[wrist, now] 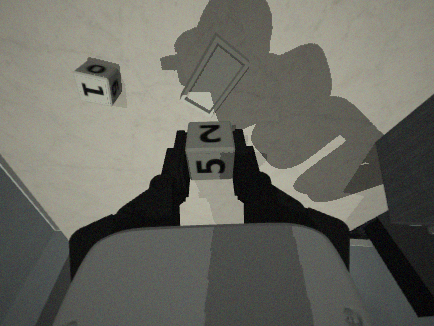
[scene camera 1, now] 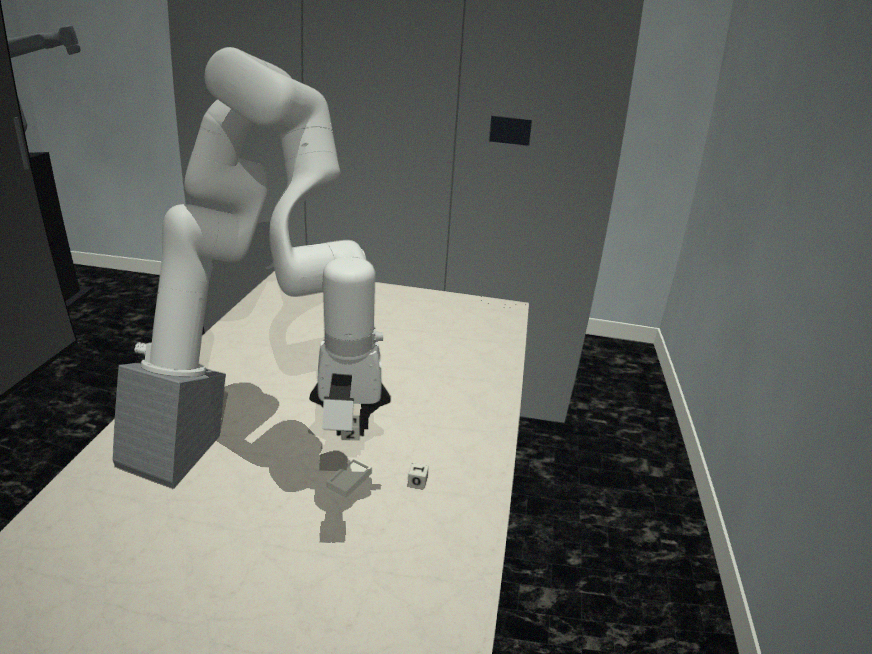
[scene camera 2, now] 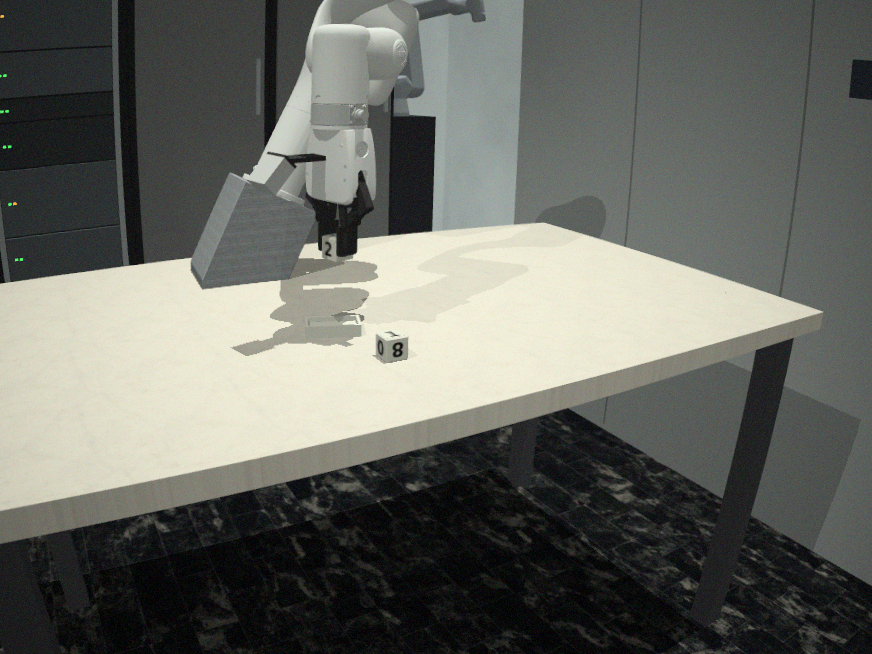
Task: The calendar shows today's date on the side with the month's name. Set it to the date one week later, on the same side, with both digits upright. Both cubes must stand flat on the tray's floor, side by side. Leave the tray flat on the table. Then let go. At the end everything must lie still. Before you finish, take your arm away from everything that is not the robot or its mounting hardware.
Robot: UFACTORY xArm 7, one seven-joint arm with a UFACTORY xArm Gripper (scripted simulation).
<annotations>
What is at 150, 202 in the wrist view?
The gripper.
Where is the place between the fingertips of the gripper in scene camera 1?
350, 430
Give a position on a tray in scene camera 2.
345, 325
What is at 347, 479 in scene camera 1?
A tray.
</annotations>
